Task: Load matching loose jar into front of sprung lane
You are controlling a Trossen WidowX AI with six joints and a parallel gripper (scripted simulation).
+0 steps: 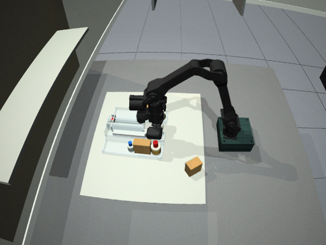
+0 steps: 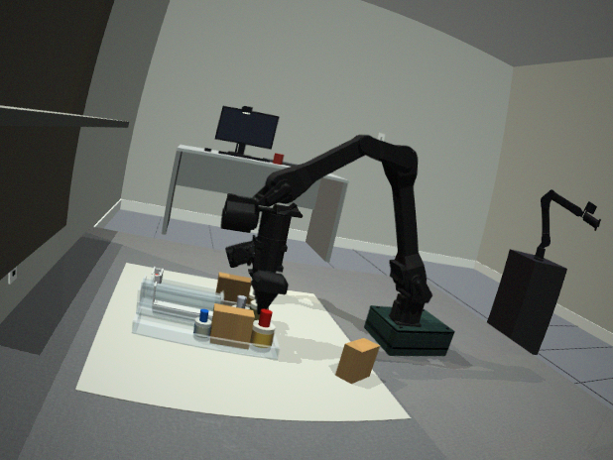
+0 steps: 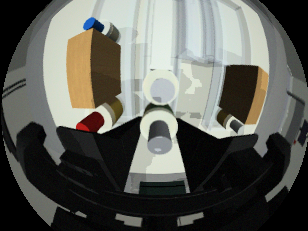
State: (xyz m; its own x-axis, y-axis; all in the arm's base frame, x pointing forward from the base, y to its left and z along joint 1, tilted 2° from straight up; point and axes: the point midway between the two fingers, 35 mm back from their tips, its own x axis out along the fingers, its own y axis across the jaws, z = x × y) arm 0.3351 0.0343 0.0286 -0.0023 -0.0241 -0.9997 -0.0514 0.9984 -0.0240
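Right now the small jar is 130 mm to the right of my gripper tip and 10 mm below it. The rest, counted from my gripper tip: red mark (220 mm ahead, 20 mm to the right, 20 mm above).
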